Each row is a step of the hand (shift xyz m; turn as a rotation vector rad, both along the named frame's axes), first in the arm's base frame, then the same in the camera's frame.
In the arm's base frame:
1: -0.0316 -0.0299 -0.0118 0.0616 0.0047 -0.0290
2: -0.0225 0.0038 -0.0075 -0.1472 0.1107 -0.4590
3: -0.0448 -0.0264 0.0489 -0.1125 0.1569 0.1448
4: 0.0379 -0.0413 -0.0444 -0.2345 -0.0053 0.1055
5: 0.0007 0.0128 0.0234 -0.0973 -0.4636 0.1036
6: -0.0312 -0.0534 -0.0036 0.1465 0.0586 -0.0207
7: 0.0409 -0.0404 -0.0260 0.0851 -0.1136 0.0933
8: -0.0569 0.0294 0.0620 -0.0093 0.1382 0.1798
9: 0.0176 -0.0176 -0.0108 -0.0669 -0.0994 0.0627
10: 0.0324 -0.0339 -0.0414 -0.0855 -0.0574 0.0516
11: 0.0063 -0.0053 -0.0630 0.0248 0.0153 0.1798
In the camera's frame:
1: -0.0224 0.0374 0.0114 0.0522 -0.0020 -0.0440
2: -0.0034 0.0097 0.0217 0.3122 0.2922 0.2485
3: -0.0697 -0.0029 0.0153 -0.0729 -0.1675 0.1577
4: 0.0276 0.0459 -0.0474 -0.1885 0.0030 0.1750
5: -0.0094 -0.0248 0.0030 -0.3633 0.2596 -0.1890
6: -0.0404 0.0469 -0.0030 0.1150 -0.0692 -0.0856
7: 0.0165 0.0316 -0.0521 -0.0852 -0.0173 -0.1459
8: -0.0553 -0.0445 0.0540 -0.0585 -0.2117 0.0573
9: 0.0067 0.0135 -0.0226 -0.1283 0.0419 -0.0085
10: 0.0267 0.0407 -0.0393 -0.1072 0.0280 0.0315
11: 0.0446 0.0452 0.0010 -0.1070 -0.1424 -0.0381

